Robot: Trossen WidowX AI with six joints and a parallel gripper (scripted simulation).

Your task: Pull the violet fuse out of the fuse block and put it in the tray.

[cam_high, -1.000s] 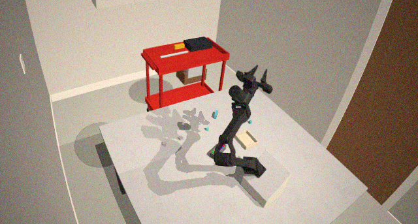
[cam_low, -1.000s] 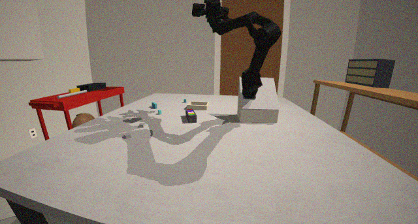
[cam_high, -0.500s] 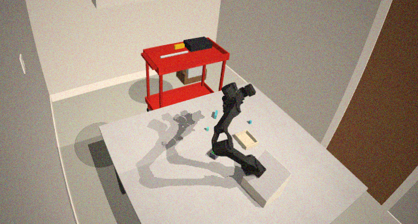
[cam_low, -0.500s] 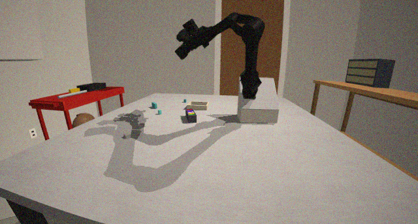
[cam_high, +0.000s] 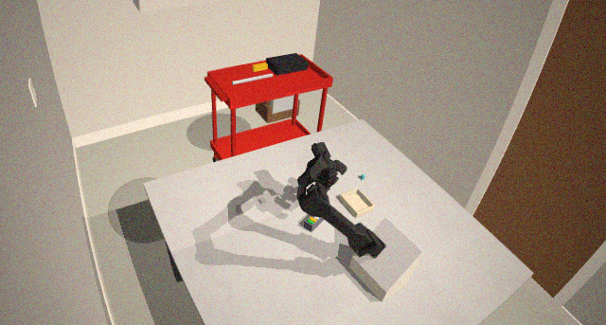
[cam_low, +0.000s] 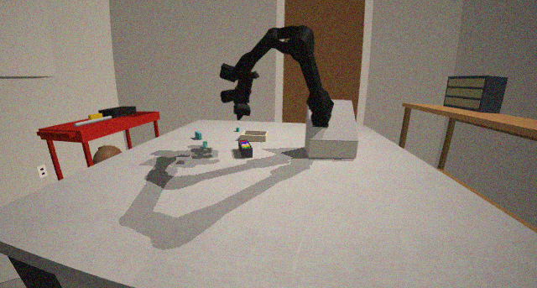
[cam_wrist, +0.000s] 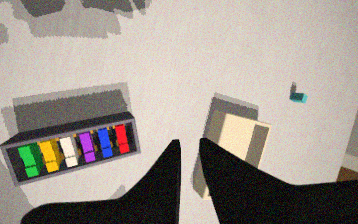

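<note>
The shallow tan tray is 50 mm behind my gripper tip, 160 mm to the right of it and 130 mm below it.
</note>
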